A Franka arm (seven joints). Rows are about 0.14 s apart.
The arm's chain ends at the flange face. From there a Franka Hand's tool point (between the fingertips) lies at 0.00 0.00 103.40 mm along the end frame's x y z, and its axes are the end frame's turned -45 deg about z.
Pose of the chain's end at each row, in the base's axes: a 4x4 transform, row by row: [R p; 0 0 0 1], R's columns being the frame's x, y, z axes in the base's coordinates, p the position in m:
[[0.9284, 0.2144, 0.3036, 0.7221], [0.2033, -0.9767, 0.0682, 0.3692], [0.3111, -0.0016, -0.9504, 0.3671], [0, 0, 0, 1]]
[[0.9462, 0.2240, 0.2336, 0.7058], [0.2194, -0.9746, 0.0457, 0.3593], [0.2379, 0.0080, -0.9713, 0.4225], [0, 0, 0, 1]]
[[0.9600, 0.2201, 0.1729, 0.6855], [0.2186, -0.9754, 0.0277, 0.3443], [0.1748, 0.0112, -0.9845, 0.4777], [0, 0, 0, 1]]
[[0.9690, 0.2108, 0.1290, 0.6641], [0.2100, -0.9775, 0.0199, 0.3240], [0.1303, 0.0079, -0.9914, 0.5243], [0, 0, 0, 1]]
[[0.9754, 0.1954, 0.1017, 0.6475], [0.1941, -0.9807, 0.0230, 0.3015], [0.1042, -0.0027, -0.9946, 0.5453], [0, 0, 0, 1]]
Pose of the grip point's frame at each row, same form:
[[0.5049, 0.8081, 0.3036, 0.7535], [0.8344, -0.5469, 0.0682, 0.3763], [0.2211, 0.2188, -0.9504, 0.2688], [0, 0, 0, 1]]
[[0.5107, 0.8275, 0.2336, 0.7300], [0.8443, -0.5340, 0.0457, 0.3640], [0.1626, 0.1739, -0.9713, 0.3221], [0, 0, 0, 1]]
[[0.5232, 0.8345, 0.1729, 0.7034], [0.8443, -0.5351, 0.0277, 0.3472], [0.1157, 0.1315, -0.9845, 0.3759], [0, 0, 0, 1]]
[[0.5361, 0.8342, 0.1290, 0.6774], [0.8397, -0.5427, 0.0199, 0.3261], [0.0865, 0.0977, -0.9914, 0.4218], [0, 0, 0, 1]]
[[0.5515, 0.8279, 0.1017, 0.6580], [0.8307, -0.5562, 0.0230, 0.3039], [0.0756, 0.0718, -0.9946, 0.4425], [0, 0, 0, 1]]

